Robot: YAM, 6 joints.
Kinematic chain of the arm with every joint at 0, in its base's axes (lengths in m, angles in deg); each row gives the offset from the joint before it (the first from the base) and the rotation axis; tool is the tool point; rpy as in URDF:
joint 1: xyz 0 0 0.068 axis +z
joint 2: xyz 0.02 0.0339 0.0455 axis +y
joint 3: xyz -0.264 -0.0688 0 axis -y
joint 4: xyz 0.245 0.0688 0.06 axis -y
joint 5: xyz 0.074 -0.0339 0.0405 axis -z
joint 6: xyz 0.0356 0 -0.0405 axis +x
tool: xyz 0 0 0 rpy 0 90 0
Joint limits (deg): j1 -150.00..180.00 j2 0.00..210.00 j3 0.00..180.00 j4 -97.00..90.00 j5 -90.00..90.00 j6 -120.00..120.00
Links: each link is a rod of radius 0.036 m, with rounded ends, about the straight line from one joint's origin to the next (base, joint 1, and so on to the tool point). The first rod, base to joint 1, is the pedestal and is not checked.
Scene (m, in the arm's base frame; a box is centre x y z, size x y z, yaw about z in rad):
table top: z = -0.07
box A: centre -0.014 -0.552 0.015 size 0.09 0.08 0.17 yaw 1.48
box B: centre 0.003 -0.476 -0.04 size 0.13 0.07 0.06 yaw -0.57
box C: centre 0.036 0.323 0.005 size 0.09 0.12 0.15 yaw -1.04
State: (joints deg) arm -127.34 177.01 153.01 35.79 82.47 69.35
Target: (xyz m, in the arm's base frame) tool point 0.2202 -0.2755 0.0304
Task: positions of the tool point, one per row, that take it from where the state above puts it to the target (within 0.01 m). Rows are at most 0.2 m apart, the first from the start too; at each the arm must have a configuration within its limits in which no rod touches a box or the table.
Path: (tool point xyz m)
1: -0.3830 -0.4655 0.2083
2: -0.3553 -0.4488 0.3139
3: -0.3166 -0.4131 0.4103
4: -0.2694 -0.3596 0.4931
5: -0.2166 -0.2909 0.5585
6: -0.1612 -0.2100 0.6036
7: -0.1063 -0.1210 0.6266
8: -0.0545 -0.0281 0.6265
9: -0.0846 -0.1742 0.5829
10: -0.0535 -0.3028 0.4978
11: 0.0219 -0.3837 0.3834
12: 0.1122 -0.4012 0.2562
13: 0.1860 -0.3585 0.1332
14: 0.2202 -0.2755 0.0304

